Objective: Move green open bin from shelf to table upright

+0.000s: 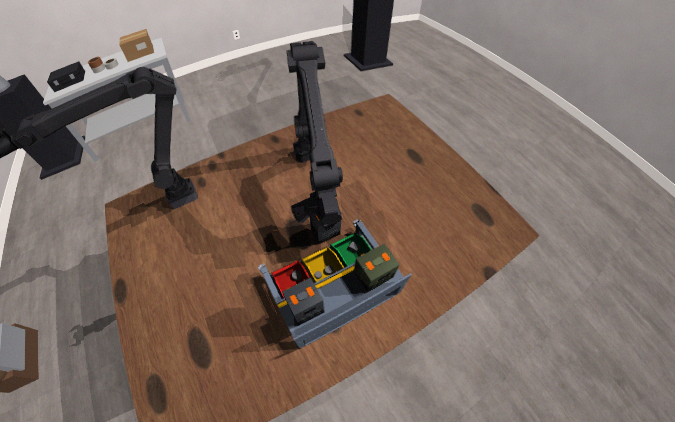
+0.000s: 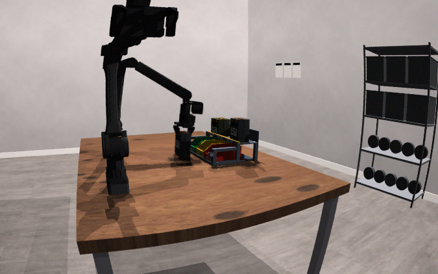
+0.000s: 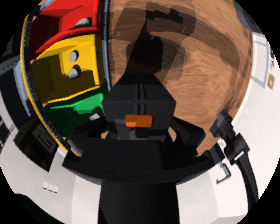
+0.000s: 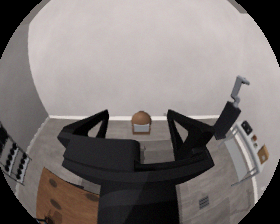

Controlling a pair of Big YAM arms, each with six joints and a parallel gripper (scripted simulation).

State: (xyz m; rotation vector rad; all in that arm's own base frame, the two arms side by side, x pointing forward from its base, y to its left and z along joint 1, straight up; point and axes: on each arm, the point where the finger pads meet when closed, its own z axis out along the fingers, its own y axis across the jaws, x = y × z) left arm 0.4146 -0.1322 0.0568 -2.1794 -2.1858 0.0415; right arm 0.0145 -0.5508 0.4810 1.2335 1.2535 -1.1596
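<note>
The yellow bin lies 160 mm ahead of my left hand, 70 mm to the right of it and 50 mm below it. Round my left hand: black box: 30 mm below; grey shelf: 190 mm ahead, 70 mm to the right, 30 mm below; green open bin: 150 mm ahead, 50 mm below, 40 mm to the left.
</note>
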